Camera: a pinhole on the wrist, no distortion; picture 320 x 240 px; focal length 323.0 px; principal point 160.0 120.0 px. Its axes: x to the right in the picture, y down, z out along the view. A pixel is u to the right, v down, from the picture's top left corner.
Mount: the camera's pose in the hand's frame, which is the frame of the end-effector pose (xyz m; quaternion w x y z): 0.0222 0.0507 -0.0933 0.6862 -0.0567 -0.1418 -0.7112
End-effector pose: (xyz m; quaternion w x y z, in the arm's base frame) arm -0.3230 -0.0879 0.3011 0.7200 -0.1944 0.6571 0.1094
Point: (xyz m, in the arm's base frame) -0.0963 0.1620 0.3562
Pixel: 195.4 99.9
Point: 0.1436 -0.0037 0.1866
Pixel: outside the picture
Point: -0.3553 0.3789 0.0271
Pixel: outside the picture
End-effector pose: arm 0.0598 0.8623 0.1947 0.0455 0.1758 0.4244 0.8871
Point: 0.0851 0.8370 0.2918
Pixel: 159.2 101.7
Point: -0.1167 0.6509 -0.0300
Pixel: behind the camera
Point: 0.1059 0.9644 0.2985
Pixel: 302.2 145.2
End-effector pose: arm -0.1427 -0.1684 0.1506 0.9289 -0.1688 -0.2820 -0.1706
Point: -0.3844 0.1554 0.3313
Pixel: 191.0 44.0
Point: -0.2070 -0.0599 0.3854
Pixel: 286.2 204.1
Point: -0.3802 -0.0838 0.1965
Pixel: outside the picture
